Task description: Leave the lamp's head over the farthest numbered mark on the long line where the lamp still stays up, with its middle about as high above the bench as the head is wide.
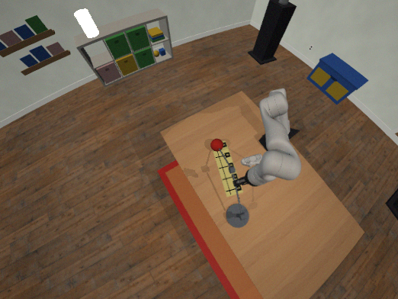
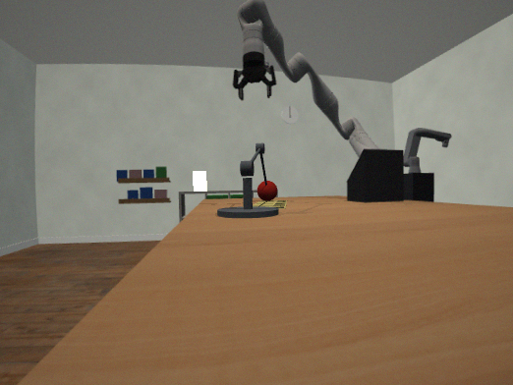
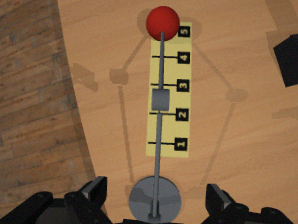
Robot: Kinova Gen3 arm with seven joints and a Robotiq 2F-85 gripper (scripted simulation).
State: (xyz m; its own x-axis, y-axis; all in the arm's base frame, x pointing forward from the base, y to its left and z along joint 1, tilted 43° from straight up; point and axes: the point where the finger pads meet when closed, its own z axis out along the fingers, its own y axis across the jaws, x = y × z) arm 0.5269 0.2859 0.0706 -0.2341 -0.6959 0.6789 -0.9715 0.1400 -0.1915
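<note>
The yellow numbered strip is 80 mm behind my hand, 160 mm to the right of it and 380 mm below it. From my hand the other things lie so: round grey base: 40 mm ahead, 180 mm to the left, 350 mm below.
</note>
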